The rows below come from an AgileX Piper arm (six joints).
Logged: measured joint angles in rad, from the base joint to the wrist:
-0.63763, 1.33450, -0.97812, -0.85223, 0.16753, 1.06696
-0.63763, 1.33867, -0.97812, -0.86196, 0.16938, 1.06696
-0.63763, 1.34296, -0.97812, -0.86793, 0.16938, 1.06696
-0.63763, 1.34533, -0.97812, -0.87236, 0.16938, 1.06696
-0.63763, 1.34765, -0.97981, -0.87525, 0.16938, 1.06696
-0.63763, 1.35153, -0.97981, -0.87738, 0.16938, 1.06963
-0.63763, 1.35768, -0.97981, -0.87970, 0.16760, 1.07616
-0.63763, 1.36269, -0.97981, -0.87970, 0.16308, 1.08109
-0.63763, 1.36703, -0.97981, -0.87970, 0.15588, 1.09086
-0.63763, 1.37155, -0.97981, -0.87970, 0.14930, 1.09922
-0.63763, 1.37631, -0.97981, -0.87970, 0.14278, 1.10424
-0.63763, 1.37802, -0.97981, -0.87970, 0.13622, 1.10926
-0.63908, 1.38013, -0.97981, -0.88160, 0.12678, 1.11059
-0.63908, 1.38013, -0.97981, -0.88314, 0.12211, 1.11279
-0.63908, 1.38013, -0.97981, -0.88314, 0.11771, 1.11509
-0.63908, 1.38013, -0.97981, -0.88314, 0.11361, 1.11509
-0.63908, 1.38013, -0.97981, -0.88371, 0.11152, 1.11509
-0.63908, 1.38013, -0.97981, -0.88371, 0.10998, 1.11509
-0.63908, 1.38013, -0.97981, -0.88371, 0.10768, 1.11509
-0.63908, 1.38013, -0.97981, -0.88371, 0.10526, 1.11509
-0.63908, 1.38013, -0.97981, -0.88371, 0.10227, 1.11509
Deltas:
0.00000, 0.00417, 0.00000, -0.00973, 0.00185, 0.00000
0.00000, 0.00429, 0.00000, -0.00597, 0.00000, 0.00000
0.00000, 0.00237, 0.00000, -0.00443, 0.00000, 0.00000
0.00000, 0.00232, -0.00169, -0.00289, 0.00000, 0.00000
0.00000, 0.00388, 0.00000, -0.00213, 0.00000, 0.00267
0.00000, 0.00615, 0.00000, -0.00232, -0.00178, 0.00653
0.00000, 0.00501, 0.00000, 0.00000, -0.00452, 0.00493
0.00000, 0.00434, 0.00000, 0.00000, -0.00720, 0.00977
0.00000, 0.00452, 0.00000, 0.00000, -0.00658, 0.00836
0.00000, 0.00476, 0.00000, 0.00000, -0.00652, 0.00502
0.00000, 0.00171, 0.00000, 0.00000, -0.00656, 0.00502
-0.00145, 0.00211, 0.00000, -0.00190, -0.00944, 0.00133
0.00000, 0.00000, 0.00000, -0.00154, -0.00467, 0.00220
0.00000, 0.00000, 0.00000, 0.00000, -0.00440, 0.00230
0.00000, 0.00000, 0.00000, 0.00000, -0.00410, 0.00000
0.00000, 0.00000, 0.00000, -0.00057, -0.00209, 0.00000
0.00000, 0.00000, 0.00000, 0.00000, -0.00154, 0.00000
0.00000, 0.00000, 0.00000, 0.00000, -0.00230, 0.00000
0.00000, 0.00000, 0.00000, 0.00000, -0.00242, 0.00000
0.00000, 0.00000, 0.00000, 0.00000, -0.00299, 0.00000

